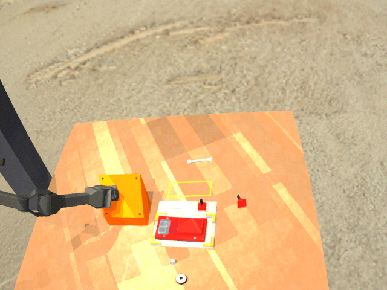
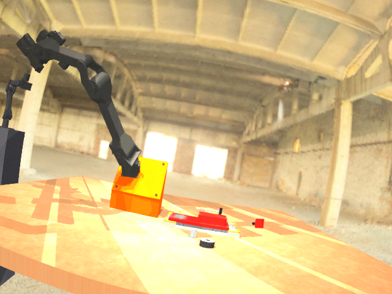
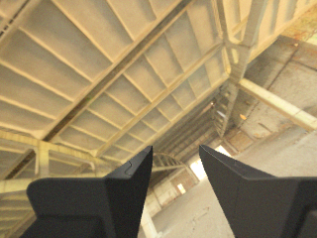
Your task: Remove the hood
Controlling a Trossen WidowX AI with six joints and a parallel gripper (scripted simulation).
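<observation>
My gripper tip is now 680 mm short of the red hood panel, 50 mm to the left of it and 550 mm above it. Round my gripper tip: white rod: 740 mm ahead, 330 mm to the left, 590 mm below; ring: 640 mm ahead, 280 mm to the right, 580 mm below.
</observation>
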